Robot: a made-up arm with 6 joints. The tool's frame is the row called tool. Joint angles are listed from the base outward.
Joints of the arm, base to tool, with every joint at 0 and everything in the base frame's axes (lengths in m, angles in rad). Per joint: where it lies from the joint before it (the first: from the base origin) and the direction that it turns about. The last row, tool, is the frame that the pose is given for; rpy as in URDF.
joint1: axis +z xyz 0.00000 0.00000 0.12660
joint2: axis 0.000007 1 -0.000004 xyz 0.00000 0.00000 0.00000
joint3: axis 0.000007 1 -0.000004 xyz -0.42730 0.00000 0.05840
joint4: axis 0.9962 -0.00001 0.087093 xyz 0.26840 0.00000 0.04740
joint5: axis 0.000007 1 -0.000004 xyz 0.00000 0.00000 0.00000
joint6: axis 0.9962 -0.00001 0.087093 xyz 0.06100 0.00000 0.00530
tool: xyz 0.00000 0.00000 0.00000 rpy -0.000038 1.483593 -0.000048
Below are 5 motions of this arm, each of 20 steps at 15 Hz.
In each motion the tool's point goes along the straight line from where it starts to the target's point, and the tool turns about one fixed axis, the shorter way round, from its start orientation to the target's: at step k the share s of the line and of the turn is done. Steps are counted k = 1, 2, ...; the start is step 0. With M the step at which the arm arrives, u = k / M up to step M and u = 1 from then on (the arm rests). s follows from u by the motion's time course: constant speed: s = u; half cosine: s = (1 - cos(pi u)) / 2; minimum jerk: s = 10 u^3 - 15 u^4 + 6 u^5.
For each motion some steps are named. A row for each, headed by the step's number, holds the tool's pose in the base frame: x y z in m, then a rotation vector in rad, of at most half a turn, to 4 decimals.
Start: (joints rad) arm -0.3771 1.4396 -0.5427 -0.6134 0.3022 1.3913
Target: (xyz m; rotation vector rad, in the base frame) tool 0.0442 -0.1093 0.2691 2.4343 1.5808 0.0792
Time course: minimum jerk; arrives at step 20
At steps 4, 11, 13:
4: 0.2056 -0.0974 0.3219 1.5528 2.1128 -0.0687
11: 0.1139 -0.1042 0.2919 2.0698 1.8504 0.0127
13: 0.0845 -0.1063 0.2823 2.2273 1.7441 0.0403

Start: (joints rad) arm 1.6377 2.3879 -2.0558 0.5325 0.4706 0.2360
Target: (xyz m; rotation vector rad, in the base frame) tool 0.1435 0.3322 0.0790 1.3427 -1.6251 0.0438
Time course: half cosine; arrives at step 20
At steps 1, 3, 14, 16, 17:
1: -0.0575 0.6634 0.2959 -1.3332 2.3426 1.3319
3: -0.0477 0.6473 0.2854 -1.3945 2.4004 1.2990
14: 0.1018 0.4009 0.1240 1.4132 -1.8504 -0.2181
16: 0.1242 0.3640 0.0998 1.3778 -1.7310 -0.0747
17: 0.1325 0.3504 0.0909 1.3632 -1.6858 -0.0232

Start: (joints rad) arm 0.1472 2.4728 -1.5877 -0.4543 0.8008 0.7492
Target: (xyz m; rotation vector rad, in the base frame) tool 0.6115 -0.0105 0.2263 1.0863 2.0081 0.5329
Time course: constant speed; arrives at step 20
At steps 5, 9, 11, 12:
5: 0.5850 0.0468 0.1390 0.6297 2.7713 -0.1721
9: 0.5920 0.0315 0.1623 0.7778 2.5912 0.0364
11: 0.5956 0.0239 0.1739 0.8445 2.4939 0.1350
12: 0.5973 0.0201 0.1797 0.8760 2.4437 0.1830

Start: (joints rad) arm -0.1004 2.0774 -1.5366 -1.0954 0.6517 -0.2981
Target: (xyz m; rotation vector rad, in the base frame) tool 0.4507 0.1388 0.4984 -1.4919 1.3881 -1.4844
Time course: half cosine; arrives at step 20
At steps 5, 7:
5: 0.5296 -0.0547 0.3613 -1.2611 2.1952 -1.3180
7: 0.5179 -0.0260 0.3816 -1.3063 2.0779 -1.3531

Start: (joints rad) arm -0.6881 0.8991 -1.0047 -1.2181 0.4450 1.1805
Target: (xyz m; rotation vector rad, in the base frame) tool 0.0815 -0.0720 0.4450 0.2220 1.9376 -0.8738
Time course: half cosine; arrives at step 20
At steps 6, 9, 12, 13, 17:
6: 0.0642 -0.0793 0.5478 0.7309 1.4928 -0.8707
9: 0.0689 -0.0773 0.5199 0.6005 1.6205 -0.8771
12: 0.0740 -0.0752 0.4897 0.4532 1.7528 -0.8795
13: 0.0756 -0.0745 0.4804 0.4060 1.7928 -0.8792
17: 0.0803 -0.0725 0.4521 0.2595 1.9094 -0.8754

